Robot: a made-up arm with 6 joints. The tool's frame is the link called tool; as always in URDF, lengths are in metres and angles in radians. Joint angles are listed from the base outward.
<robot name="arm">
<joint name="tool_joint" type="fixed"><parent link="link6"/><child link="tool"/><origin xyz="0 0 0" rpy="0 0 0"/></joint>
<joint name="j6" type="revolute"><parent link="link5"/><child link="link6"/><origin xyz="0.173 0 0" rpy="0 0 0"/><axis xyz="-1 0 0"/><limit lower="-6.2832" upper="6.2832"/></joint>
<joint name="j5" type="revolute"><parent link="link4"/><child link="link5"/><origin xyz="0.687 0 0" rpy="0 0 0"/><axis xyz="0 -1 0"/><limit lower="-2.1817" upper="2.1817"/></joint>
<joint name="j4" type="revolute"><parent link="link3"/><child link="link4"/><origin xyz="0 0 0.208" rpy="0 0 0"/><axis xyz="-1 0 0"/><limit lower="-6.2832" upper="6.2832"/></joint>
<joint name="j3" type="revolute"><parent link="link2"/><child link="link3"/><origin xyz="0 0 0.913" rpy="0 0 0"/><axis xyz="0 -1 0"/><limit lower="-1.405" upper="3.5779"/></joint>
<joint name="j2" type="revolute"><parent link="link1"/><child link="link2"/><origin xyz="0.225 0 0" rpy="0 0 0"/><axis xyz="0 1 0"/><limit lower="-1.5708" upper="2.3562"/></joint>
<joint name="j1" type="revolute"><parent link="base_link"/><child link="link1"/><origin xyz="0 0 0.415" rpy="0 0 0"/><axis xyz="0 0 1"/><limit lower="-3.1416" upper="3.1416"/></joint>
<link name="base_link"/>
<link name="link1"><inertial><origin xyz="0.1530 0.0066 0.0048"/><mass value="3.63"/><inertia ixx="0.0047" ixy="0" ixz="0" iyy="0.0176" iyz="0" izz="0.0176"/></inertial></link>
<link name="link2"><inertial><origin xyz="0.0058 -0.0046 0.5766"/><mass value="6.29"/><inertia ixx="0.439" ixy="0" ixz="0" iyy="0.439" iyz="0" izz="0.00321"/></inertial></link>
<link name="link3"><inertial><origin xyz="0.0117 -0.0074 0.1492"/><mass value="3.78"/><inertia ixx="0.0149" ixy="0" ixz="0" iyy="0.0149" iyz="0" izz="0.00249"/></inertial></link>
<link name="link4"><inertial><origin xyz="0.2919 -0.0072 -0.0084"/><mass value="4.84"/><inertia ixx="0.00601" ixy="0" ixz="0" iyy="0.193" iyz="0" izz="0.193"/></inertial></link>
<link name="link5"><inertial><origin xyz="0.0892 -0.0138 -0.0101"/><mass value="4.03"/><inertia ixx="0.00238" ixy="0" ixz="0" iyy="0.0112" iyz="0" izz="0.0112"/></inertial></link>
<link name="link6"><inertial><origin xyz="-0.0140 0.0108 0.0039"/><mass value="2.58"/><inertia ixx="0.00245" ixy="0" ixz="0" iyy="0.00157" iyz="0" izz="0.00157"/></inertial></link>
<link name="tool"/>
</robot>
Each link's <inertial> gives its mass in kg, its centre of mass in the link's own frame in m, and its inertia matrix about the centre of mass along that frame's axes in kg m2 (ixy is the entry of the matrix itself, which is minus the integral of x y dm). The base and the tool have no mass. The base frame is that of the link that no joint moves.
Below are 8 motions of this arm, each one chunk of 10 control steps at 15 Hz.
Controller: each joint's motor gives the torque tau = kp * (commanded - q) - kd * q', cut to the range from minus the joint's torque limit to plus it. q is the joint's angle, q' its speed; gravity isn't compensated. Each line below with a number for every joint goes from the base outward.
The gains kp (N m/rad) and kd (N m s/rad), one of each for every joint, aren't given. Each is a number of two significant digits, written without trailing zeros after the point. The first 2 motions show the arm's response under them.
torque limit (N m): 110 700 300 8 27 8.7
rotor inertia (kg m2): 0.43 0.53 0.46 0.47 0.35 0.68
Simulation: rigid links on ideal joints. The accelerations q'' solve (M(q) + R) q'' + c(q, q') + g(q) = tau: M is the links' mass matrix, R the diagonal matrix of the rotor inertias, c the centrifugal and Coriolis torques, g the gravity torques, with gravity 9.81 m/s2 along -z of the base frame. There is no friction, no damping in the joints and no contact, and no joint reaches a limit. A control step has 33 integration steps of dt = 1/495 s. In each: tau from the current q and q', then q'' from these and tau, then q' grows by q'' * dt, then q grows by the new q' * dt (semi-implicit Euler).
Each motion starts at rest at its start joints. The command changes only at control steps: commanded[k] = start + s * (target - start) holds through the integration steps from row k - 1 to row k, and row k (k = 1, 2, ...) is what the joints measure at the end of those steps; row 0 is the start. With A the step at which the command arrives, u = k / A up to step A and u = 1 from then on. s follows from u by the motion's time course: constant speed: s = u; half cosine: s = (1 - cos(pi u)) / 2; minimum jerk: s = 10 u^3 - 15 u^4 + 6 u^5; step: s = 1 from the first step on.
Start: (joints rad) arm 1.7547 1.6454 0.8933 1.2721 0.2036 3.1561
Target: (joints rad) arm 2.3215 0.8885 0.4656 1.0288 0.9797 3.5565
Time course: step
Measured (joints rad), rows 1 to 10:
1: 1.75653 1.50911 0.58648 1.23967 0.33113 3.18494
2: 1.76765 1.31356 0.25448 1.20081 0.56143 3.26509
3: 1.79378 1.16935 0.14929 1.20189 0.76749 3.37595
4: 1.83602 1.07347 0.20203 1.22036 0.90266 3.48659
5: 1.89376 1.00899 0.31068 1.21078 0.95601 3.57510
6: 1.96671 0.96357 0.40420 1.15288 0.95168 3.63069
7: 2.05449 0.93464 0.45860 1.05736 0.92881 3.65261
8: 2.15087 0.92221 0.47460 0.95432 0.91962 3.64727
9: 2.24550 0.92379 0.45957 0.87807 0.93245 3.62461
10: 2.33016 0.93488 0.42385 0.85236 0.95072 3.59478
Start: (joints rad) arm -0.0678 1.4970 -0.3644 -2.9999 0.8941 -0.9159
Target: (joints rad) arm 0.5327 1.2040 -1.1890 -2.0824 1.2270 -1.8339
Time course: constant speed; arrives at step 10
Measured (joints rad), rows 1 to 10:
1: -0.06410 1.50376 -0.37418 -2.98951 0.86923 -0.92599
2: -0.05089 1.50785 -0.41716 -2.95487 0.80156 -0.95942
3: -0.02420 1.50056 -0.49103 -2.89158 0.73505 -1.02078
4: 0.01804 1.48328 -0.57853 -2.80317 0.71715 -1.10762
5: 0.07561 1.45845 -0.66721 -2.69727 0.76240 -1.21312
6: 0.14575 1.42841 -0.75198 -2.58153 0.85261 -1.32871
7: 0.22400 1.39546 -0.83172 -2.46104 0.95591 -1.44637
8: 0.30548 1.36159 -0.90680 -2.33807 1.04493 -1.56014
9: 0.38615 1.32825 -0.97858 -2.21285 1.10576 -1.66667
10: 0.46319 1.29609 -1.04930 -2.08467 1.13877 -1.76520
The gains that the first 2 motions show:
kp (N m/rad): 730 2400 410 18 45 39
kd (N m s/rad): 93 260 40 1.9 2.2 3.9
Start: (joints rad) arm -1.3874 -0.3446 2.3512 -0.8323 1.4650 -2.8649
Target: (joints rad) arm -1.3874 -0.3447 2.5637 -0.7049 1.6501 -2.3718
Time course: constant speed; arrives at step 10
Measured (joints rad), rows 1 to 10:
1: -1.38725 -0.34931 2.37419 -0.83356 1.47445 -2.85915
2: -1.38668 -0.36151 2.42688 -0.82241 1.50256 -2.84027
3: -1.38574 -0.37734 2.49159 -0.78247 1.54096 -2.80617
4: -1.38466 -0.39240 2.55496 -0.70865 1.57701 -2.75854
5: -1.38387 -0.40346 2.60840 -0.60905 1.60226 -2.70137
6: -1.38396 -0.40936 2.64795 -0.50133 1.61559 -2.63929
7: -1.38531 -0.41074 2.67368 -0.40515 1.62119 -2.57653
8: -1.38753 -0.40906 2.68852 -0.33320 1.62465 -2.51609
9: -1.38994 -0.40586 2.69710 -0.29224 1.63021 -2.45960
10: -1.39197 -0.40236 2.70429 -0.28600 1.63989 -2.40732

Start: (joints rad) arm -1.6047 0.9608 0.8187 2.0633 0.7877 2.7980
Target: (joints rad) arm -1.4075 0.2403 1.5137 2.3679 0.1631 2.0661
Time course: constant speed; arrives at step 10
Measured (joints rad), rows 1 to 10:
1: -1.60353 0.95799 0.80140 2.07594 0.77762 2.78950
2: -1.59948 0.94631 0.76741 2.12427 0.74607 2.76123
3: -1.59167 0.92107 0.74211 2.21670 0.69743 2.70965
4: -1.57993 0.88080 0.74318 2.34199 0.64784 2.63752
5: -1.56422 0.82567 0.77788 2.47627 0.60902 2.55132
6: -1.54426 0.75723 0.84523 2.59564 0.57750 2.45850
7: -1.51948 0.67794 0.93846 2.68541 0.53836 2.36556
8: -1.48933 0.59075 1.04859 2.73271 0.47815 2.27690
9: -1.45352 0.49850 1.16780 2.72884 0.39432 2.19466
10: -1.41307 0.40345 1.29098 2.67965 0.29606 2.11903

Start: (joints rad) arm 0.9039 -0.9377 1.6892 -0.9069 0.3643 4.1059
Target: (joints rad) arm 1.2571 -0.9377 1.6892 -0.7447 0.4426 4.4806
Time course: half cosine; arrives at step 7
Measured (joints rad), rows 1 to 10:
1: 0.90550 -0.94746 1.69750 -0.90792 0.36305 4.10795
2: 0.91293 -0.96640 1.72977 -0.90364 0.36616 4.11884
3: 0.93177 -0.98874 1.77691 -0.88289 0.38254 4.14737
4: 0.96644 -1.01102 1.82640 -0.83796 0.41699 4.19907
5: 1.01816 -1.03027 1.86876 -0.76701 0.47049 4.27271
6: 1.08377 -1.04443 1.89846 -0.67599 0.53928 4.35937
7: 1.15530 -1.05262 1.91434 -0.58005 0.61269 4.44400
8: 1.22230 -1.05512 1.91874 -0.49998 0.67346 4.51117
9: 1.27606 -1.05319 1.91499 -0.45280 0.70541 4.55212
10: 1.31211 -1.04851 1.90574 -0.44488 0.70301 4.56637

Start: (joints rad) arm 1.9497 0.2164 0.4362 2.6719 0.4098 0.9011
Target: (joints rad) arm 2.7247 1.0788 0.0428 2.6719 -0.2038 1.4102
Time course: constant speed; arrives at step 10
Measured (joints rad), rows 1 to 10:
1: 1.95824 0.23511 0.43811 2.67594 0.40319 0.90650
2: 1.98413 0.28410 0.42854 2.68519 0.36459 0.92489
3: 2.02597 0.35949 0.39790 2.69555 0.27995 0.95915
4: 2.07850 0.45481 0.34392 2.70282 0.16491 1.00790
5: 2.13772 0.56327 0.27191 2.70401 0.05345 1.06699
6: 2.20211 0.67812 0.19025 2.69783 -0.02204 1.13125
7: 2.27203 0.79337 0.10744 2.68518 -0.04991 1.19599
8: 2.34872 0.90442 0.03070 2.66901 -0.04465 1.25796
9: 2.43319 1.00819 -0.03441 2.65320 -0.03561 1.31565
10: 2.52540 1.10338 -0.08392 2.64102 -0.04939 1.36905

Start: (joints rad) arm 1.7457 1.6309 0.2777 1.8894 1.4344 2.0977
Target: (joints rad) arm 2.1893 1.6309 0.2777 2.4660 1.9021 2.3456
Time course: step
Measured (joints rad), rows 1 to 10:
1: 1.75231 1.64755 0.28671 1.91579 1.51265 2.12526
2: 1.77308 1.67167 0.27426 1.98748 1.65922 2.19002
3: 1.81002 1.69253 0.24265 2.10457 1.78780 2.26628
4: 1.86436 1.70838 0.21125 2.25757 1.85150 2.33399
5: 1.93649 1.71830 0.19197 2.42550 1.84306 2.38143
6: 2.02081 1.72236 0.18674 2.57903 1.78592 2.40509
7: 2.10599 1.72213 0.19191 2.68993 1.71719 2.40776
8: 2.18237 1.71962 0.20234 2.74196 1.66882 2.39578
9: 2.24373 1.71633 0.21275 2.73240 1.65555 2.37656
10: 2.28788 1.71328 0.21921 2.67134 1.67449 2.35662

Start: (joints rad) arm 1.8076 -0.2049 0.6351 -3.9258 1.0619 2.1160
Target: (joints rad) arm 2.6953 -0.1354 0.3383 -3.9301 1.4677 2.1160
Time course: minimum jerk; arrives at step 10
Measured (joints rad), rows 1 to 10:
1: 1.81005 -0.20908 0.62100 -3.91714 1.08564 2.11585
2: 1.82734 -0.21195 0.60129 -3.88757 1.14754 2.11529
3: 1.87364 -0.21119 0.57743 -3.83963 1.22391 2.11438
4: 1.95530 -0.20656 0.54398 -3.78022 1.29892 2.11333
5: 2.06848 -0.19731 0.49744 -3.71740 1.36756 2.11231
6: 2.20116 -0.18286 0.43767 -3.65913 1.42927 2.11147
7: 2.33721 -0.16379 0.36834 -3.61320 1.48203 2.11095
8: 2.46082 -0.14242 0.29678 -3.58718 1.52075 2.11091
9: 2.55980 -0.12237 0.23245 -3.58625 1.54029 2.11141
10: 2.62836 -0.10723 0.18413 -3.60913 1.54028 2.11233

